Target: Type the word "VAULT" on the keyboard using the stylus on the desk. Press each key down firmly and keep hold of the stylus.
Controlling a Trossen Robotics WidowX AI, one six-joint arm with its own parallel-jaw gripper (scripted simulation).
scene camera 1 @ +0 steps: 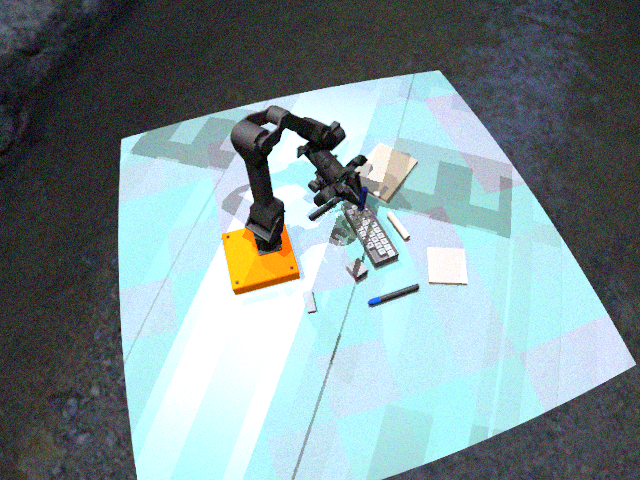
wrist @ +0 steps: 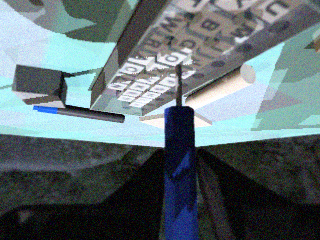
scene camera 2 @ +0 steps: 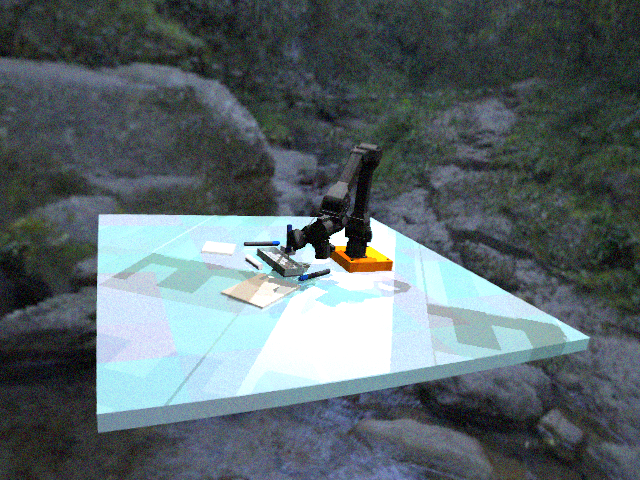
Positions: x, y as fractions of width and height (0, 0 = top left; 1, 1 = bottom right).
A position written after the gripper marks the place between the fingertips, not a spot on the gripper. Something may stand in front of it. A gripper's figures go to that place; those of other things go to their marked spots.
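Labels:
A tan sheet (scene camera 1: 0.60, 0.35) lies 1310 mm from the lens, while for the gripper (scene camera 1: 0.57, 0.42) it is 1120 mm from the lens.

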